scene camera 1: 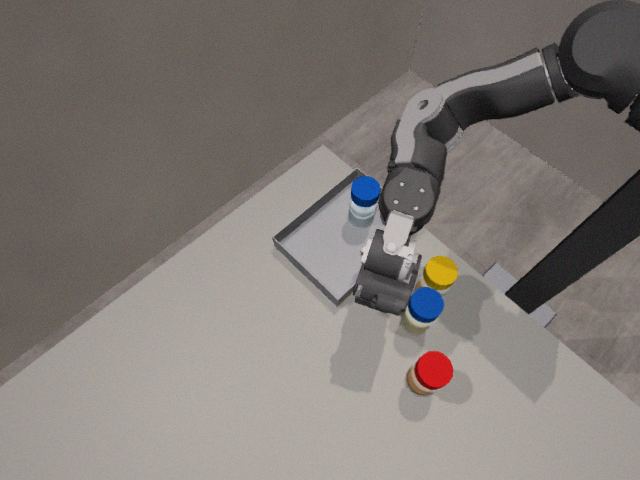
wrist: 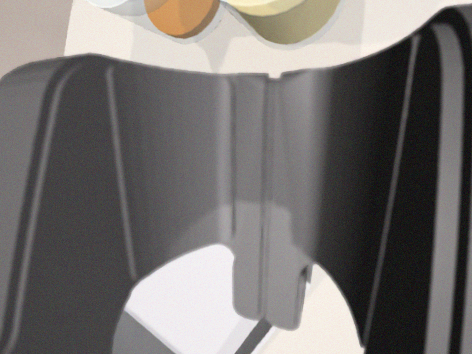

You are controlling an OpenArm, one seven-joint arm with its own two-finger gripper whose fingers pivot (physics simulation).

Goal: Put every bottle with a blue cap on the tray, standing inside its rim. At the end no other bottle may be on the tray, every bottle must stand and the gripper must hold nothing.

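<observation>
A blue-capped bottle (scene camera 1: 364, 198) stands inside the rim of the grey tray (scene camera 1: 309, 272) (wrist: 253, 338), near its back corner. Another blue-capped bottle (scene camera 1: 424, 307) (wrist: 295, 25), with pale yellow contents, stands on the table just right of my gripper. The yellow-capped bottle (scene camera 1: 440, 273) (wrist: 182, 17) stands close behind it. The red-capped bottle (scene camera 1: 433, 370) stands apart, nearer the front. My gripper (scene camera 1: 386, 294) (wrist: 279, 199) is shut and empty, its fingers pressed together. It is over the tray's near right corner, and its fingertips are hidden in the scene view.
The table (scene camera 1: 206, 330) extends to the left and front of the tray. Its right edge runs close behind the yellow-capped bottle. My arm reaches over that edge, beside the blue-capped bottle on the tray, and covers the tray's right side in the scene view.
</observation>
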